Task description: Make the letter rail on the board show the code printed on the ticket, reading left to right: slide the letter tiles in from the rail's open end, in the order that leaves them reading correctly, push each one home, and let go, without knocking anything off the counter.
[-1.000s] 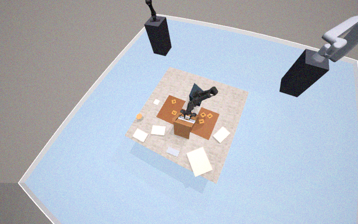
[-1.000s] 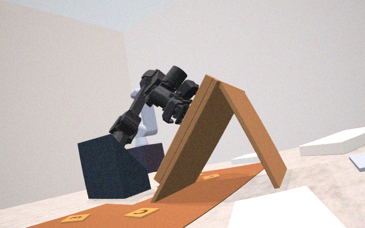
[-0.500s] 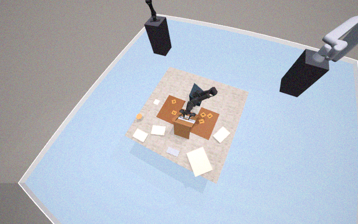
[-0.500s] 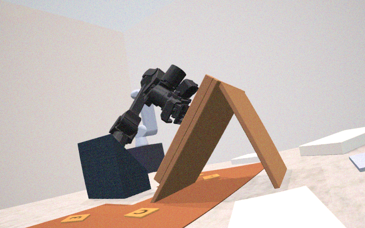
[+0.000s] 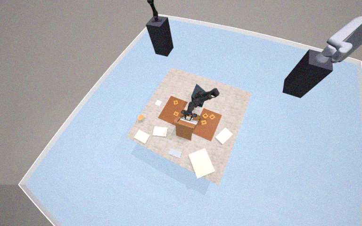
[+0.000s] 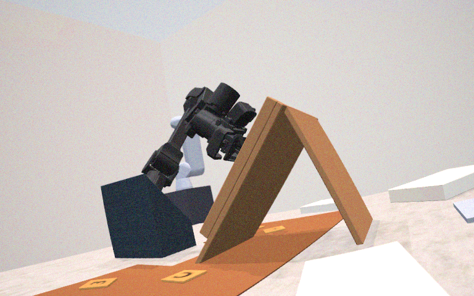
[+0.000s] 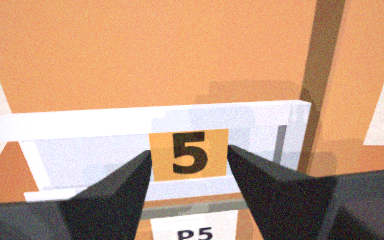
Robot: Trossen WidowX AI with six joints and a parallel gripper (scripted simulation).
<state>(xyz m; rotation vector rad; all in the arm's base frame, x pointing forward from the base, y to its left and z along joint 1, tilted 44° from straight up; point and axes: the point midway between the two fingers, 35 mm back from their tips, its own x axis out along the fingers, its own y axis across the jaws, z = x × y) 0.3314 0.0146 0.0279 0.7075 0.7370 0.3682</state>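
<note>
Right now the white ticket is 60 mm behind my gripper tip, 10 mm to the right of it and 70 mm below it. From my gripper tip the other things lie so: j tile: 110 mm behind, 170 mm to the left, 170 mm below; orange tile marked 5: right at my gripper tip; brown mat: 150 mm behind, 40 mm to the right, 170 mm below.
</note>
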